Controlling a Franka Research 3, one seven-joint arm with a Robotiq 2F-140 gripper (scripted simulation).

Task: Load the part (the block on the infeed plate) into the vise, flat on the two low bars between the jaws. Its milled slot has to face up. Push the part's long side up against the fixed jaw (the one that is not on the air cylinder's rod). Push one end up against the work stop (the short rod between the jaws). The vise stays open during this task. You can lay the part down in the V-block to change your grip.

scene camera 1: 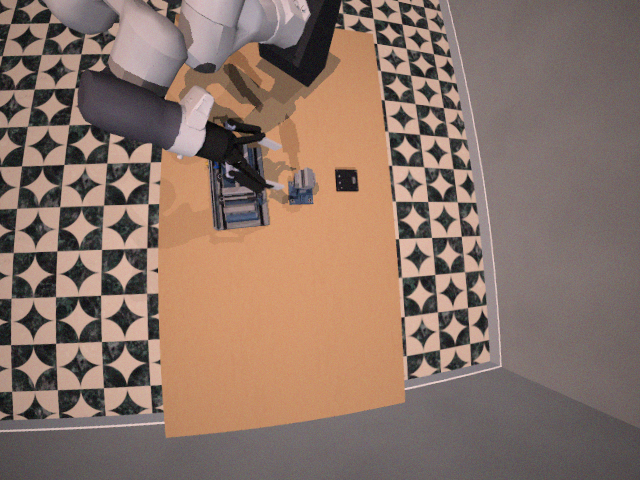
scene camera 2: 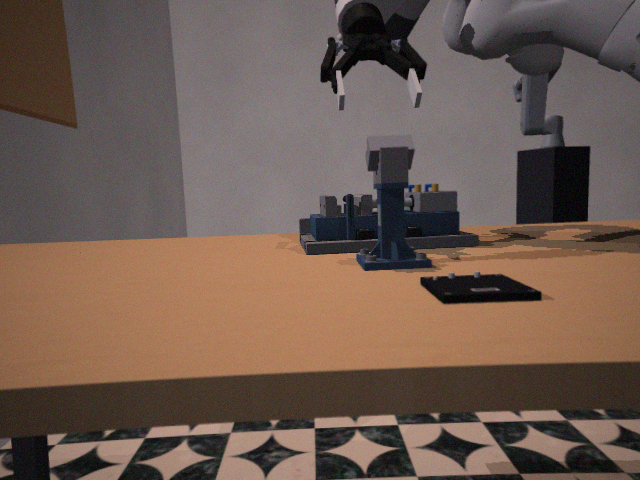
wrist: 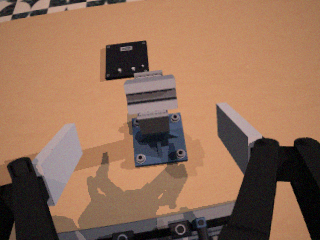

Labels:
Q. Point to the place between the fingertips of my gripper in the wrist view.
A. At 147, 129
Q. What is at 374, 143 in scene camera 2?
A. A part.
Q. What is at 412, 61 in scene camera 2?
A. My gripper.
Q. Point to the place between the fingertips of my gripper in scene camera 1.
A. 279, 167

